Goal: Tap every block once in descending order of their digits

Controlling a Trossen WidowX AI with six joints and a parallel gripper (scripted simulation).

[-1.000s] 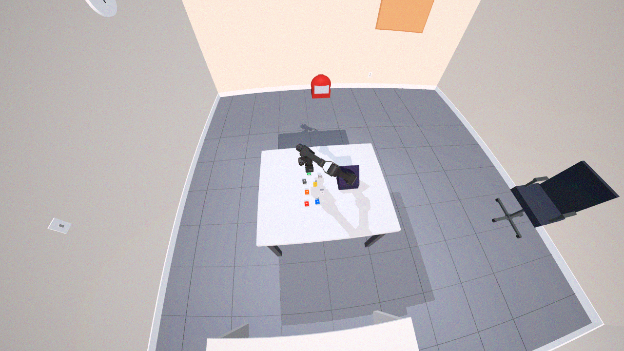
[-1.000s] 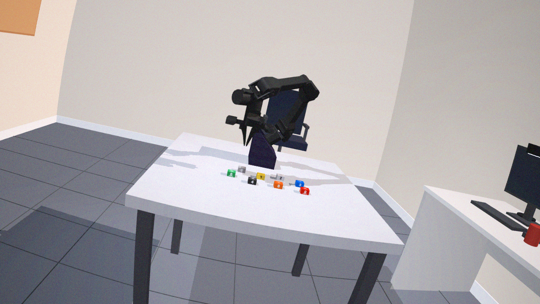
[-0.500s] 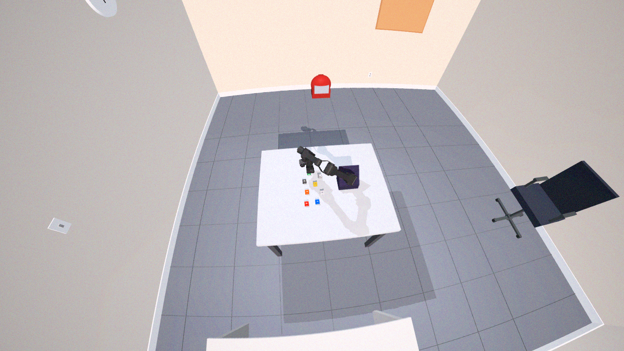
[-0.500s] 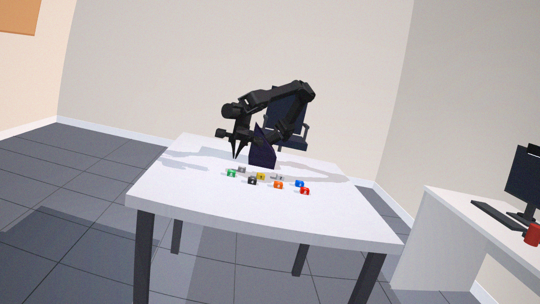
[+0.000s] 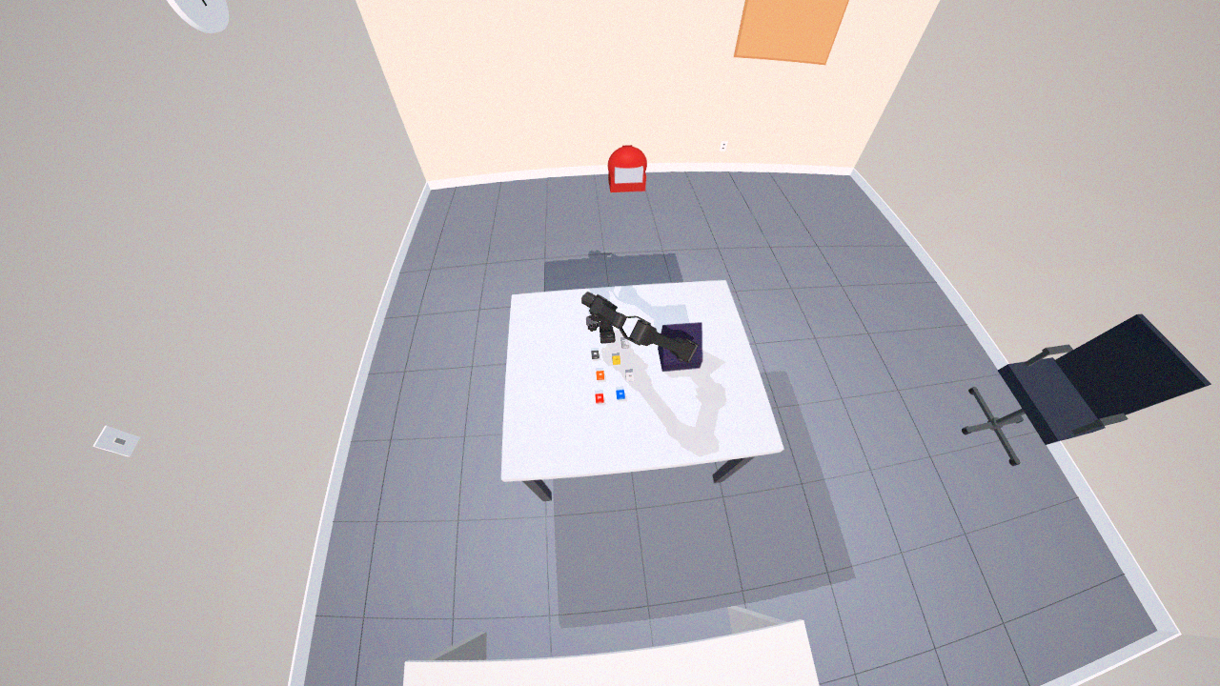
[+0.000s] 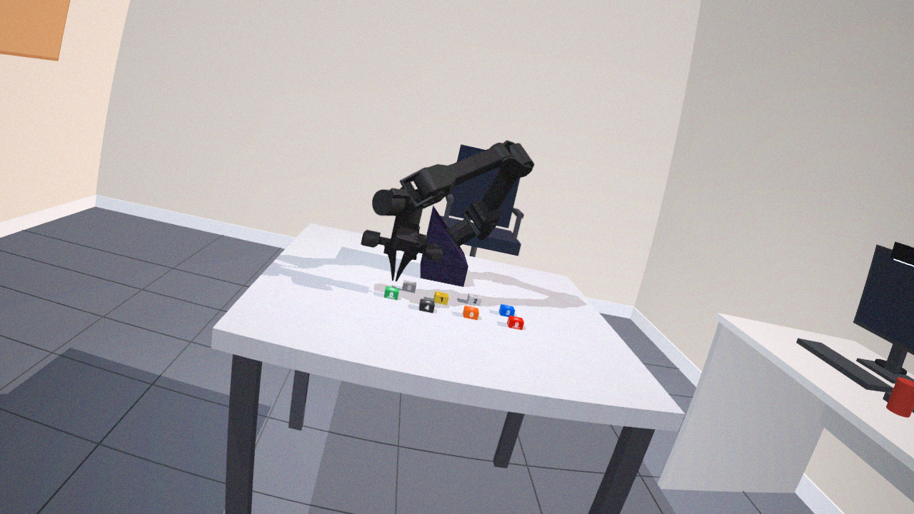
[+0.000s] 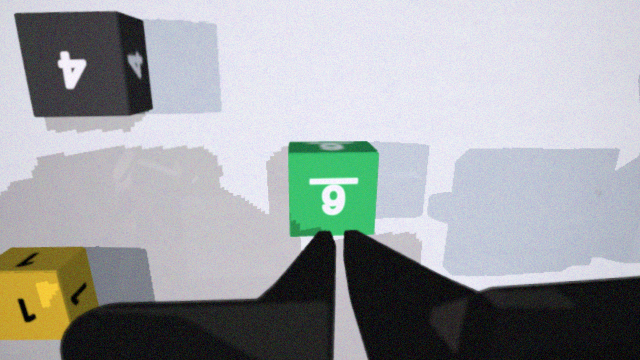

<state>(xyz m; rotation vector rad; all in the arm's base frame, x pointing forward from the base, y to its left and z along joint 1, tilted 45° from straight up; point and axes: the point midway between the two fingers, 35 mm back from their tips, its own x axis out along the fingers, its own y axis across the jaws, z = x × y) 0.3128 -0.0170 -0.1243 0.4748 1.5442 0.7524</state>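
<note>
Right now my gripper tip is 30 mm above the green block 6 and 10 mm short of it. Round my gripper tip: black block 4: 90 mm to the left, 40 mm ahead, 30 mm below; yellow block marked 1: 110 mm to the left, 50 mm behind, 30 mm below; grey block 0: 90 mm behind, 30 mm to the left, 30 mm below.
</note>
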